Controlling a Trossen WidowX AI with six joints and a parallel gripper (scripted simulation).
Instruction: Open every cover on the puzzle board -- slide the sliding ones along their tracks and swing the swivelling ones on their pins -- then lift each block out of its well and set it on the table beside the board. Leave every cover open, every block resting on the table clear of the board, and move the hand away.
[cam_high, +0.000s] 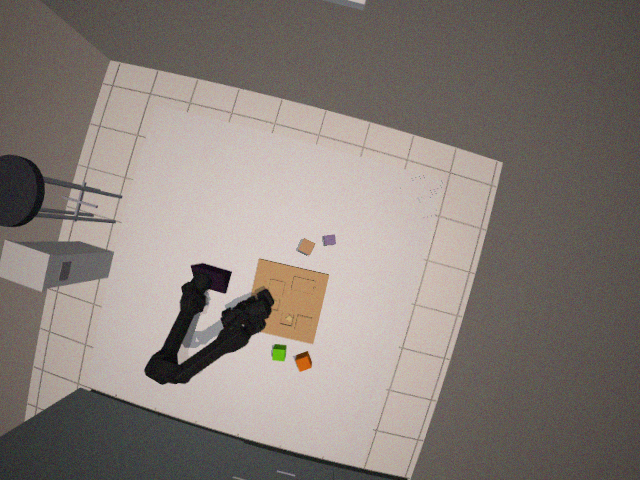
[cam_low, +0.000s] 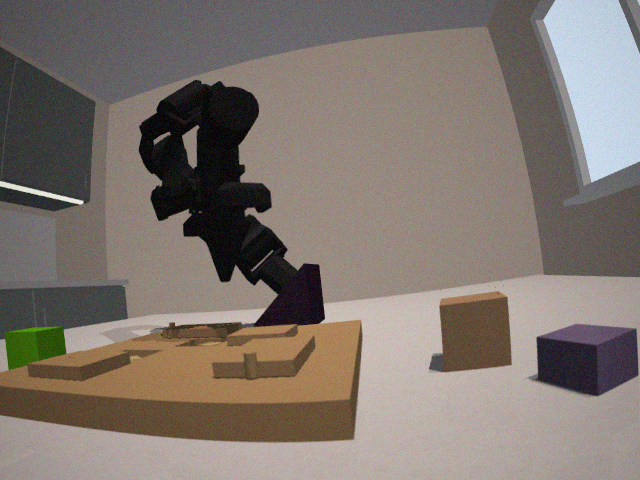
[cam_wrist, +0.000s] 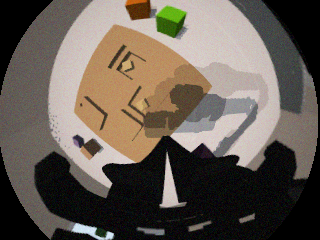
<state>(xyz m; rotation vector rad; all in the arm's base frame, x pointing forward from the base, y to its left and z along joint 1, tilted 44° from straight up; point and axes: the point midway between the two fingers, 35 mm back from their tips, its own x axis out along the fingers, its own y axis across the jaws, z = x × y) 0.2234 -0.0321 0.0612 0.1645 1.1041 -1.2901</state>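
The tan puzzle board lies 110 mm ahead of my gripper tip, 10 mm to the left of it and 70 mm below it. Round my gripper tip: orange block (220 mm ahead, 240 mm to the right, 60 mm below); then brown block (170 mm ahead, 240 mm to the left, 60 mm below); then green block (110 mm ahead, 210 mm to the right, 60 mm below).
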